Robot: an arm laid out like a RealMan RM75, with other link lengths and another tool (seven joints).
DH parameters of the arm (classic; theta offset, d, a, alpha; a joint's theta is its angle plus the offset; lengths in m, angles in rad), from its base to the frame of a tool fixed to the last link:
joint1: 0 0.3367 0 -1.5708
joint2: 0 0 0 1.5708
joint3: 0 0.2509 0 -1.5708
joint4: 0 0 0 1.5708
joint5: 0 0.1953 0 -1.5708
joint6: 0 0 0 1.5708
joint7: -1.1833 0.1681 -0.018 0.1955
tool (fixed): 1.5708 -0.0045 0 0
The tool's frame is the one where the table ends.
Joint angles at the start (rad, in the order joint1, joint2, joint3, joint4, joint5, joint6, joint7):
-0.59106, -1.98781, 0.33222, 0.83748, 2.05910, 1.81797, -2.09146
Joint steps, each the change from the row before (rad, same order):
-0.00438, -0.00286, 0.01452, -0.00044, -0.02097, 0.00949, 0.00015
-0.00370, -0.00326, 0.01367, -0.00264, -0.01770, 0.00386, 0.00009
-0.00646, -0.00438, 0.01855, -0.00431, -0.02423, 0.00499, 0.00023
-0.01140, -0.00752, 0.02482, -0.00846, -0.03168, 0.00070, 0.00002
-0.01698, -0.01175, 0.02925, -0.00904, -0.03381, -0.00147, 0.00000
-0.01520, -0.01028, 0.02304, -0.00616, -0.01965, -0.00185, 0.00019
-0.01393, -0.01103, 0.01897, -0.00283, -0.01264, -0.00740, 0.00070
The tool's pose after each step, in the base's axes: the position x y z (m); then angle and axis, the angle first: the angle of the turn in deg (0 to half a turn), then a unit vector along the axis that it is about. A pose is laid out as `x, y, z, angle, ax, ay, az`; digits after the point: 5 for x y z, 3 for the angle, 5 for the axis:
-0.21421, 0.32618, 0.18290, 165.732, -0.92843, -0.28527, -0.23800
-0.20972, 0.32628, 0.18121, 166.472, -0.92917, -0.27837, -0.24323
-0.20323, 0.32662, 0.17890, 167.514, -0.93009, -0.26858, -0.25059
-0.19403, 0.32798, 0.17492, 168.859, -0.93054, -0.25687, -0.26097
-0.18217, 0.32985, 0.16911, 170.542, -0.93102, -0.24304, -0.27226
-0.17282, 0.33112, 0.16364, 171.975, -0.93194, -0.23269, -0.27810
-0.16486, 0.33278, 0.15822, 172.945, -0.93285, -0.22494, -0.28140

